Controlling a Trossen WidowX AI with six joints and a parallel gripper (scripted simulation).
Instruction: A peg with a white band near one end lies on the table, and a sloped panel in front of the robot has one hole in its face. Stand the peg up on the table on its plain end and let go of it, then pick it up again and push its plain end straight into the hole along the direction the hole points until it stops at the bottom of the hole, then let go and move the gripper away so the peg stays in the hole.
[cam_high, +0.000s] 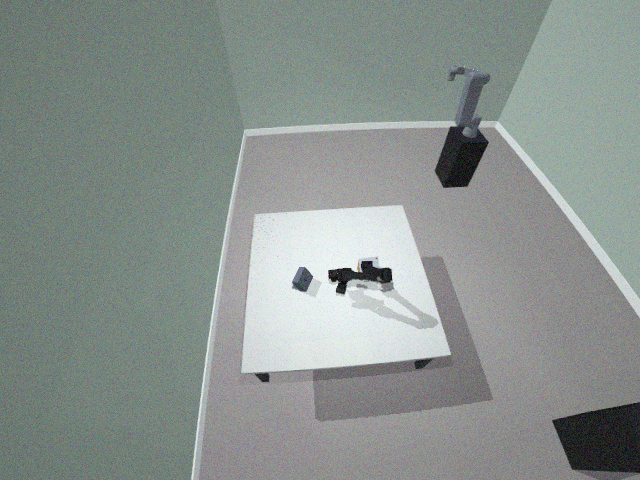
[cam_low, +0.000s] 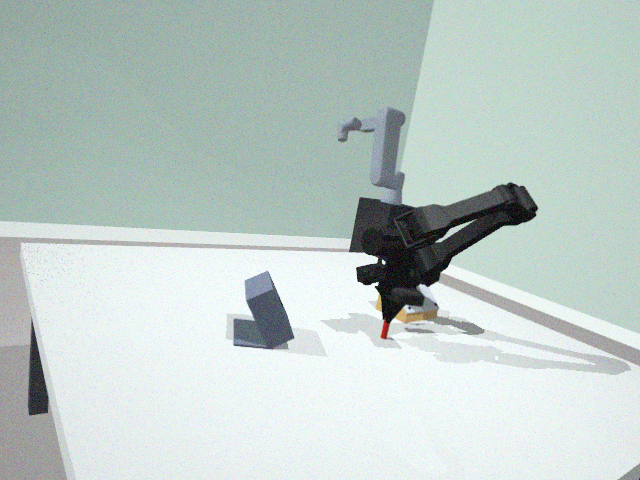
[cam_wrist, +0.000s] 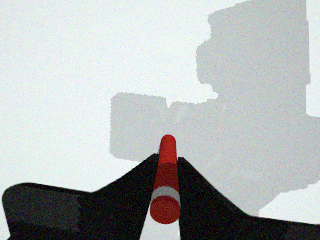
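Now: the grey sloped panel 27 cm ahead of my gripper tip, 7 cm to the right of it and 2 cm above it. Round my gripper tip: red peg: 2 cm above.
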